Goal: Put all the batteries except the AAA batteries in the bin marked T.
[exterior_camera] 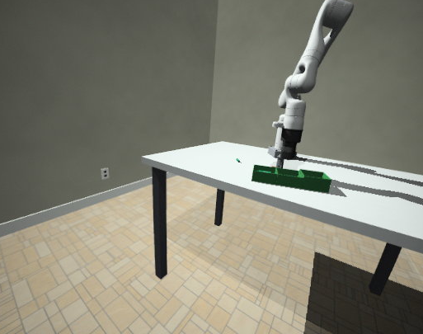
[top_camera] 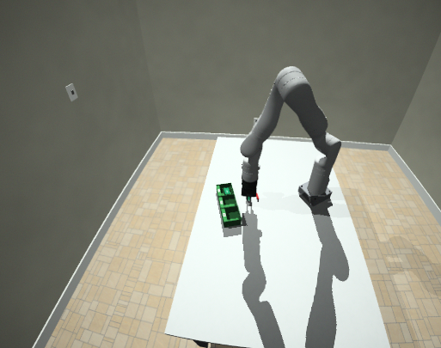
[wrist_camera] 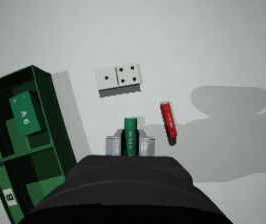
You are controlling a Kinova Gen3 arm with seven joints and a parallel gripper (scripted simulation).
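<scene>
The red battery is 5 cm behind my hand, 2 cm below it and 1 cm to the right of it. Round my hand: green block-shaped battery 11 cm ahead, 6 cm to the right, 1 cm below; green bin tray 11 cm ahead, 4 cm to the left; white domino 7 cm to the right, 2 cm below.
</scene>
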